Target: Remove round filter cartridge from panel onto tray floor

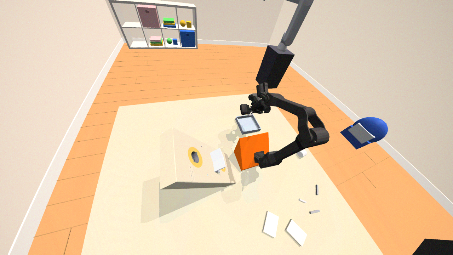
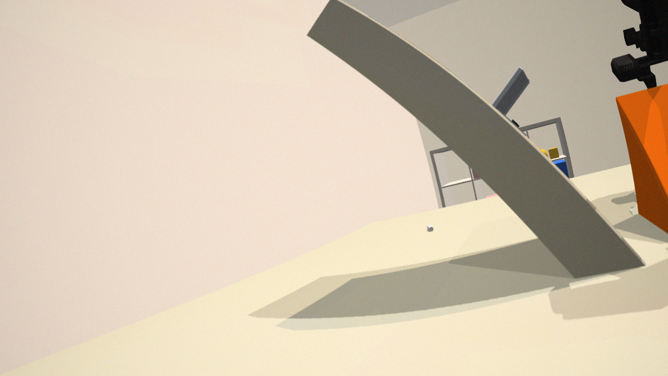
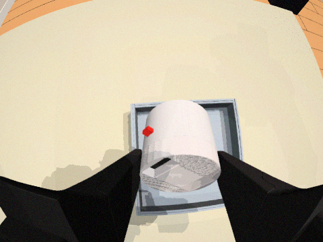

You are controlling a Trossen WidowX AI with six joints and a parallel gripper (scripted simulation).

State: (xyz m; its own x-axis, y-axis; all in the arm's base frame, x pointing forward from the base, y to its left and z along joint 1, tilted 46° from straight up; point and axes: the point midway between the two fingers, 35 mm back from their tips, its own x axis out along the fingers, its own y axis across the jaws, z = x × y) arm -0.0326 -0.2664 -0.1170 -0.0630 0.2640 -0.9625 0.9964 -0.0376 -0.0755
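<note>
My gripper tip is now right at the round grey filter cartridge. The rest, counted from my gripper tip: grey tray (3 cm behind, 14 cm below).
</note>
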